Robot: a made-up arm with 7 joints. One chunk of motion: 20 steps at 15 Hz.
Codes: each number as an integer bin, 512 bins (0 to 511) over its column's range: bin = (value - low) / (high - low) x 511, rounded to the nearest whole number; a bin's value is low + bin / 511 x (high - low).
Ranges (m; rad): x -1..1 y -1..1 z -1..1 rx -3.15..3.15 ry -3.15..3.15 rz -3.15..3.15
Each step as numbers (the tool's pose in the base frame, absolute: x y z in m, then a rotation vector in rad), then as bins.
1 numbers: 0.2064 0.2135 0.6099 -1.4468 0.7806 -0.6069
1 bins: 308 310 411 138 319 206
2 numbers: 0.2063 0.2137 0.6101 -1.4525 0.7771 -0.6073
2 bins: 308 310 411 138 319 206
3 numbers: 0.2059 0.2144 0.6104 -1.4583 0.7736 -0.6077
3 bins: 308 310 411 137 318 206
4 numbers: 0.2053 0.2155 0.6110 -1.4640 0.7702 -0.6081
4 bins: 308 311 412 137 318 206
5 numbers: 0.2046 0.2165 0.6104 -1.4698 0.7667 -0.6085
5 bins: 308 311 411 136 318 206
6 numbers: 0.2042 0.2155 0.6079 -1.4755 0.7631 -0.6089
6 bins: 308 311 411 136 317 206
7 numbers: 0.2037 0.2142 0.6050 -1.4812 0.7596 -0.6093
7 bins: 308 310 410 135 317 206
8 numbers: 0.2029 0.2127 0.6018 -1.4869 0.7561 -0.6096
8 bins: 307 310 409 135 317 206
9 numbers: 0.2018 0.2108 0.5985 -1.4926 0.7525 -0.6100
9 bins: 307 309 408 134 317 206
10 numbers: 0.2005 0.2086 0.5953 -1.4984 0.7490 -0.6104
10 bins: 307 309 408 134 316 206
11 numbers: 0.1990 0.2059 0.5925 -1.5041 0.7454 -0.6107
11 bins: 306 308 407 134 316 206
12 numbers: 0.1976 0.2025 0.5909 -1.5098 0.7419 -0.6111
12 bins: 306 307 406 133 316 206
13 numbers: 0.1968 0.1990 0.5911 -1.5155 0.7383 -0.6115
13 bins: 306 306 407 133 315 206
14 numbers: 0.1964 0.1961 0.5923 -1.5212 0.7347 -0.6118
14 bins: 306 306 407 132 315 206
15 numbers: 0.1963 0.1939 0.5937 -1.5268 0.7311 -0.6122
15 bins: 306 305 407 132 315 206
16 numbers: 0.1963 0.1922 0.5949 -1.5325 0.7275 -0.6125
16 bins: 306 305 407 131 315 206
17 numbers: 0.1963 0.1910 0.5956 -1.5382 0.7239 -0.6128
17 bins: 306 304 408 131 314 206
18 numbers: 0.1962 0.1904 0.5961 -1.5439 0.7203 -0.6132
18 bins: 306 304 408 130 314 206
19 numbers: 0.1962 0.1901 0.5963 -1.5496 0.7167 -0.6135
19 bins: 306 304 408 130 314 206
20 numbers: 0.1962 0.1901 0.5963 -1.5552 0.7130 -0.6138
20 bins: 306 304 408 129 313 206
